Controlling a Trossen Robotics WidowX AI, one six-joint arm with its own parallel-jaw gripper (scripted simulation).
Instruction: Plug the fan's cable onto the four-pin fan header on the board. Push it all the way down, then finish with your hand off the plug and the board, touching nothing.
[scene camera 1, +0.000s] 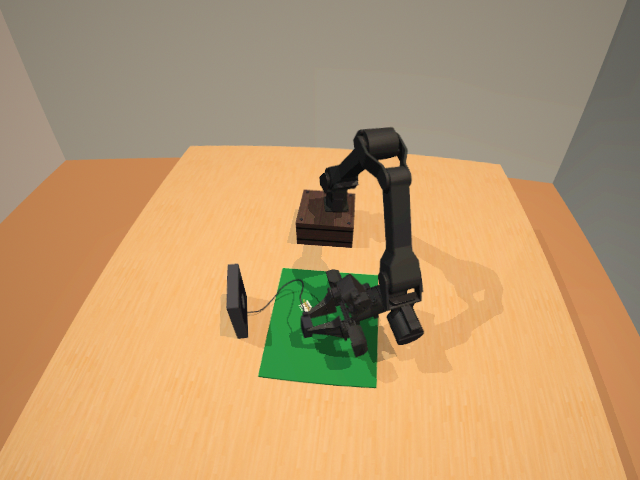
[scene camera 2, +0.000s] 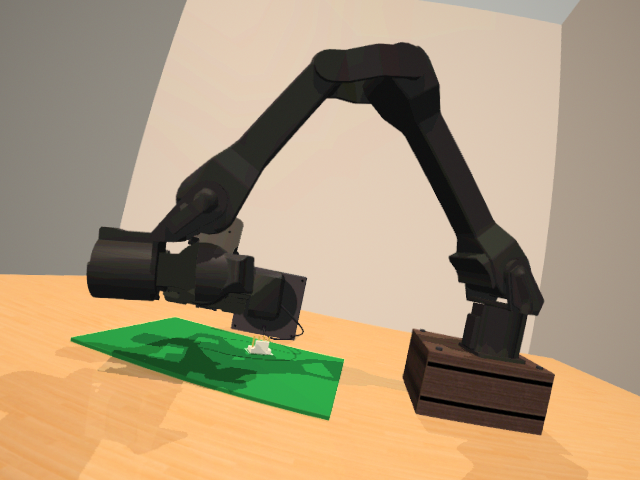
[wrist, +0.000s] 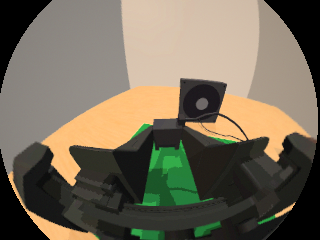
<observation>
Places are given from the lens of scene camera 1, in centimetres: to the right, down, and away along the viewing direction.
my gripper (scene camera 1: 305, 324): -3, 17, 70
black fan (scene camera 1: 236, 306): -16, 13, 68
green board (scene camera 1: 321, 359): 0, 25, 72
</observation>
